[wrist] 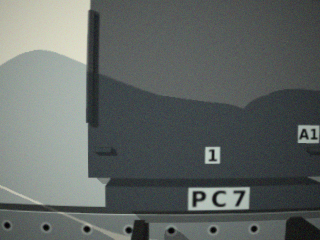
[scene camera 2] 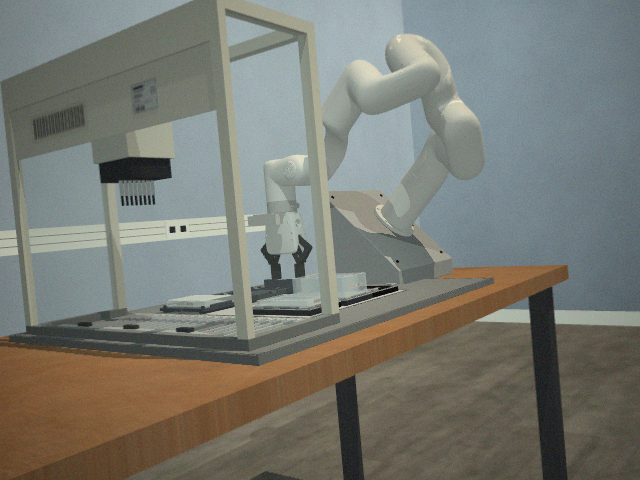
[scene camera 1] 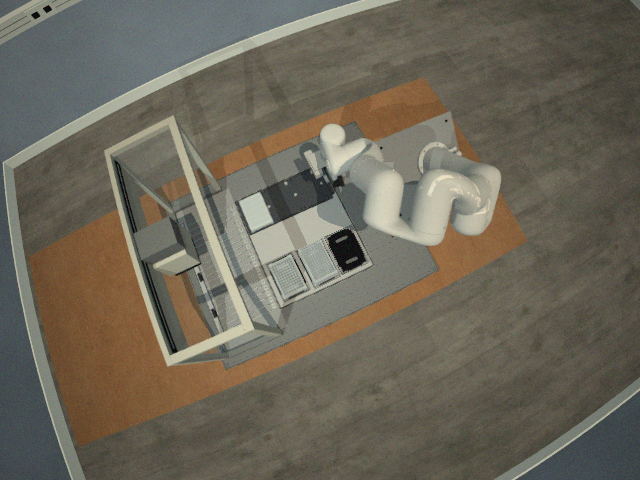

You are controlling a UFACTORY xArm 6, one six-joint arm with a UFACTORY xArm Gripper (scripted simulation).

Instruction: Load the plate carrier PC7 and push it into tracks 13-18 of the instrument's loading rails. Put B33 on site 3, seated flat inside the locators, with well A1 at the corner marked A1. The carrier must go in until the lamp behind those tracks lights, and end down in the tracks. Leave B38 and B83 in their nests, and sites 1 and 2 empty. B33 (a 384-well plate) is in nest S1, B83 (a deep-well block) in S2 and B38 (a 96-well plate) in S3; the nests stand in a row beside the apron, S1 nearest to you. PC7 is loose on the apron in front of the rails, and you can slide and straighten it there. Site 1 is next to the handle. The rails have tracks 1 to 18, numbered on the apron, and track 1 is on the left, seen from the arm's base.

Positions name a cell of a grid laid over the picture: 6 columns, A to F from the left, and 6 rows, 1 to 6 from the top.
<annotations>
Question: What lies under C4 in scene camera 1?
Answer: A 96-well plate B38.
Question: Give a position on a plate carrier PC7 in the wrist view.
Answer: D3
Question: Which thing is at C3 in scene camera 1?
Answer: A 384-well plate B33.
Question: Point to a nest S1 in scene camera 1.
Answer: D4
</annotations>
